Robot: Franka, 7 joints.
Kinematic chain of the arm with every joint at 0, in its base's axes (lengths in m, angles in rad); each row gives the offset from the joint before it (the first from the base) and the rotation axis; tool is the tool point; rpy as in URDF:
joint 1: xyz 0 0 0.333 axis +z
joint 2: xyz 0 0 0 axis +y
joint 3: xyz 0 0 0.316 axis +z
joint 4: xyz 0.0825 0 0 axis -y
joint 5: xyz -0.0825 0 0.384 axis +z
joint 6: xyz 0 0 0 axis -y
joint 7: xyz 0.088 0 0 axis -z
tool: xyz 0 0 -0.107 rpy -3.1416 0 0
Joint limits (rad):
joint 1: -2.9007..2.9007
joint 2: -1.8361..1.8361
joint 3: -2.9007..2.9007
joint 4: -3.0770..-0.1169
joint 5: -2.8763..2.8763
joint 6: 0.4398..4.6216
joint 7: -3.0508..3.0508
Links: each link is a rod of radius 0.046 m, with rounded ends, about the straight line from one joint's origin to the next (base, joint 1, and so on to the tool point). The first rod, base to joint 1, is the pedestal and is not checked.
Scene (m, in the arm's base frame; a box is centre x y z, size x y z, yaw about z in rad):
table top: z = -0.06
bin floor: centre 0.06 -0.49 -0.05 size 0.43 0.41 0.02 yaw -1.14
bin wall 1: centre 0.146 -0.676 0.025 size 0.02 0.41 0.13 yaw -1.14
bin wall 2: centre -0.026 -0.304 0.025 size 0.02 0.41 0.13 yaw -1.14
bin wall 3: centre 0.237 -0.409 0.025 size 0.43 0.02 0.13 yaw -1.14
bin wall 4: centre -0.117 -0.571 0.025 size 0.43 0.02 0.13 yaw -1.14
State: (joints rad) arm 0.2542 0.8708 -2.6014 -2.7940 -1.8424 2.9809 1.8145
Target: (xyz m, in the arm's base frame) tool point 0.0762 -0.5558 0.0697
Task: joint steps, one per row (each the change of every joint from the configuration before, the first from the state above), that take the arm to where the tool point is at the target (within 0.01 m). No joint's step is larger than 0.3 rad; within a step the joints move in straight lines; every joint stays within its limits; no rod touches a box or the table.
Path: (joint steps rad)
1: -0.0955 0.1484 0.2720 0.1717 0.0373 0.0030 0.0000
2: -0.0954 0.1483 0.2720 0.1717 0.0372 0.0029 0.0000
3: -0.0955 0.1484 0.2720 0.1717 0.0373 0.0030 0.0000
4: -0.0954 0.1484 0.2720 0.1717 0.0373 0.0030 0.0000
5: -0.0955 0.1484 0.2720 0.1718 0.0372 0.0029 0.0000

